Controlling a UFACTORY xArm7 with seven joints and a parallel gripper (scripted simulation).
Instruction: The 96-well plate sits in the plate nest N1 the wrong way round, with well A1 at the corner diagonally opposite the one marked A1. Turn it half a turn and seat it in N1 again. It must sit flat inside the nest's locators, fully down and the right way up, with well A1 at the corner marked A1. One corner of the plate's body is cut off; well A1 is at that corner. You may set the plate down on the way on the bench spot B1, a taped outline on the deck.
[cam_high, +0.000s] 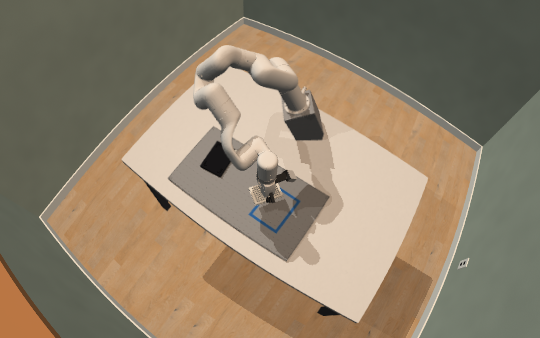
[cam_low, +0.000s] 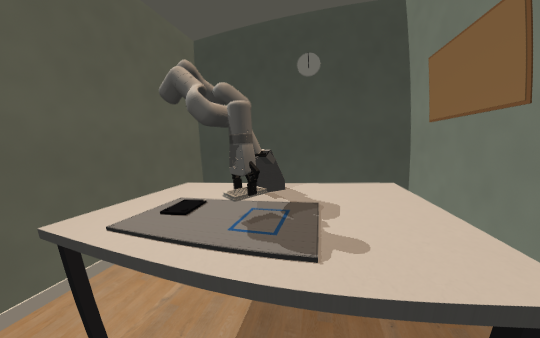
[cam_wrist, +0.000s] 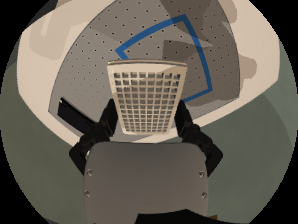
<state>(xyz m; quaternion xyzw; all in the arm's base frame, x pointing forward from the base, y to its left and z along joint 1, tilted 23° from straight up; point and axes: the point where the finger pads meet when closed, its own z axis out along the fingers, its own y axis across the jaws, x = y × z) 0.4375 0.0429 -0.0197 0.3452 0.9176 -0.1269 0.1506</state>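
The black plate nest N1 lies 300 mm to the right of my hand, 90 mm below it and 90 mm behind it. From my hand the other things lie so: white 96-well plate: 10 mm below.
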